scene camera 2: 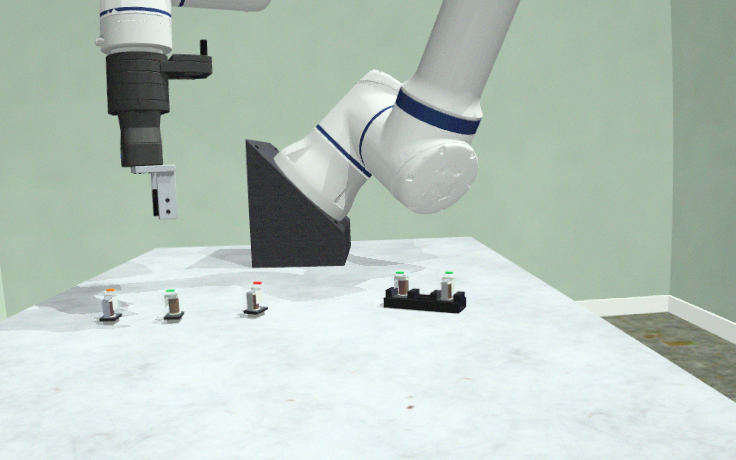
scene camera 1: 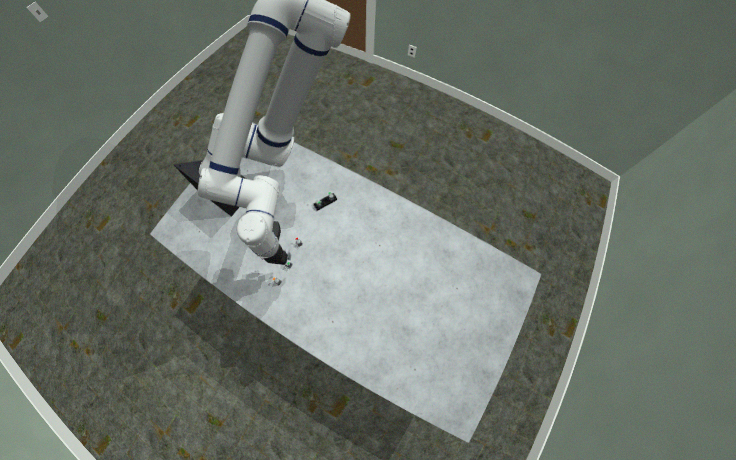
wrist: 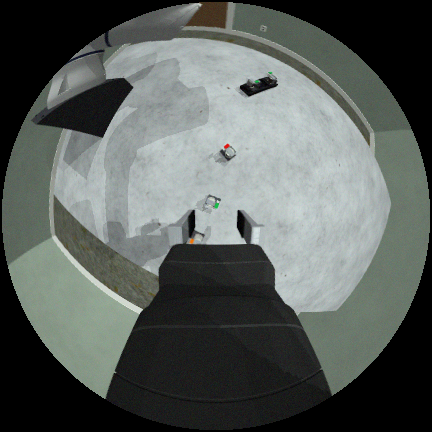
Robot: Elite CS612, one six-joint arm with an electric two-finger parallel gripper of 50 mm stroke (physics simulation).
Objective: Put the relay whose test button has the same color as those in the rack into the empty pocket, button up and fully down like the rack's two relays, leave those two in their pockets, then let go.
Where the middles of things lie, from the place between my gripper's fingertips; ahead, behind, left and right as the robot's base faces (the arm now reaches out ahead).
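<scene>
Red-button relay (scene camera 2: 254, 295): 10 cm to the left of my hand, 2 cm behind it, 12 cm below it. Black rack (scene camera 2: 415, 301): 33 cm to the left of my hand, 4 cm behind, 13 cm below. Orange-button relay (scene camera 2: 109, 302): 9 cm to the right of my hand, 12 cm below.
</scene>
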